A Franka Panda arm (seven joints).
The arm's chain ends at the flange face. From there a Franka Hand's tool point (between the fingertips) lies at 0.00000 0.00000 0.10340 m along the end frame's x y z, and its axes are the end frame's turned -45 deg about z.
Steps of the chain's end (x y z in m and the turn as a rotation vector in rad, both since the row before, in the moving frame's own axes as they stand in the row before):
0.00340 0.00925 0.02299 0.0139 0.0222 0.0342
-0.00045 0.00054 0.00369 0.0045 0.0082 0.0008
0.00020 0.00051 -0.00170 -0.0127 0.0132 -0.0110
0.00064 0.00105 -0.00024 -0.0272 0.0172 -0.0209
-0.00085 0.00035 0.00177 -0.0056 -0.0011 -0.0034
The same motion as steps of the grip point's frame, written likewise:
-0.00151 0.00960 0.02295 -0.0059 0.0255 0.0342
0.00023 0.00033 0.00369 -0.0026 0.0090 0.0008
-0.00017 0.00240 -0.00172 -0.0183 0.0004 -0.0110
-0.00099 0.00445 -0.00029 -0.0314 -0.0071 -0.0209
-0.00134 -0.00002 0.00177 -0.0032 -0.0047 -0.0034

